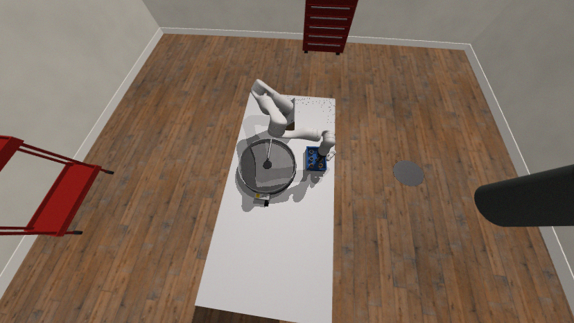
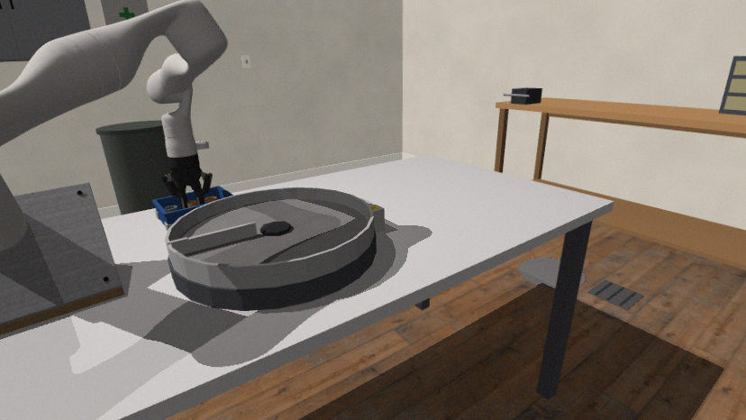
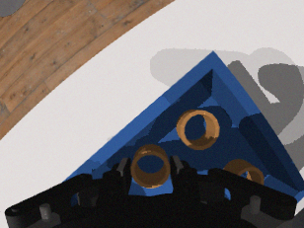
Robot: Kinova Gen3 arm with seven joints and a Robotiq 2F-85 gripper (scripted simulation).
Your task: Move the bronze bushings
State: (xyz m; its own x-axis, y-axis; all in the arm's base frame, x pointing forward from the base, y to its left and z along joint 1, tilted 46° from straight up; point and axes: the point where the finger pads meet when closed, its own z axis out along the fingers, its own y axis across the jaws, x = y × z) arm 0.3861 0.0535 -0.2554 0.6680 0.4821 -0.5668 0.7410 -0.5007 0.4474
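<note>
The blue crate lies 3 cm to the right of my hand. Also, from my hand: grey turntable 40 cm to the right, 4 cm ahead, 2 cm above.
</note>
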